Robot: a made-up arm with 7 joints.
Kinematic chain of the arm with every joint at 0, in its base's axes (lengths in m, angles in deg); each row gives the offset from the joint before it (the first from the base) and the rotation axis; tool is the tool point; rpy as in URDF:
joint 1: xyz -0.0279 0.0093 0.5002 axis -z
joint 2: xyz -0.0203 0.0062 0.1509 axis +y
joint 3: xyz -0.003 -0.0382 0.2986 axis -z
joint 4: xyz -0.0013 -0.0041 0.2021 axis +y
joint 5: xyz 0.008 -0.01 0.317 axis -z
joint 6: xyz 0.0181 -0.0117 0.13 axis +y
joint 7: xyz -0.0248 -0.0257 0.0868 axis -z
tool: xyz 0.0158 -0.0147 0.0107 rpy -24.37 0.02 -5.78
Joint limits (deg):
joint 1: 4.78..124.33
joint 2: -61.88..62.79
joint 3: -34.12..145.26
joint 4: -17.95..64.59
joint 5: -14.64..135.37
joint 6: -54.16..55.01
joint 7: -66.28..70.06
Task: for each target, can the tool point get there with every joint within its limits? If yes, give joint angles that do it. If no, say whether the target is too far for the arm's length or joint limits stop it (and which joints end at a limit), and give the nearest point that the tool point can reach.
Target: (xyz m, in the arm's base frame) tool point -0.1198 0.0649 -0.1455
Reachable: no: joint limits stop it (at a limit: joint 1, joint 2, joint 4, joint 5, joint 6) | nearest point -0.5245 -0.5684 0.4890 | short by 0.984 m
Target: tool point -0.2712 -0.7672 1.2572
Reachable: yes | joints 89.82 50.40 57.53 27.85 91.06 43.62 55.54
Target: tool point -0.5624 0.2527 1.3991
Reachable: yes | joints 54.41 -51.79 50.64 50.20 118.04 -34.53 23.94
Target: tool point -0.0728 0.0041 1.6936
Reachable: yes | joints 48.55 -1.53 56.98 6.55 107.53 -9.25 30.02
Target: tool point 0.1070 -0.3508 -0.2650
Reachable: no: joint limits stop it (at a limit: joint 2, joint 4, joint 5, joint 6) | nearest point 0.2390 -0.7033 0.4851 | short by 0.839 m
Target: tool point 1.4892 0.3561 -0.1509
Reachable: no: too far | nearest point 0.7965 0.0849 0.5328 | short by 1.010 m
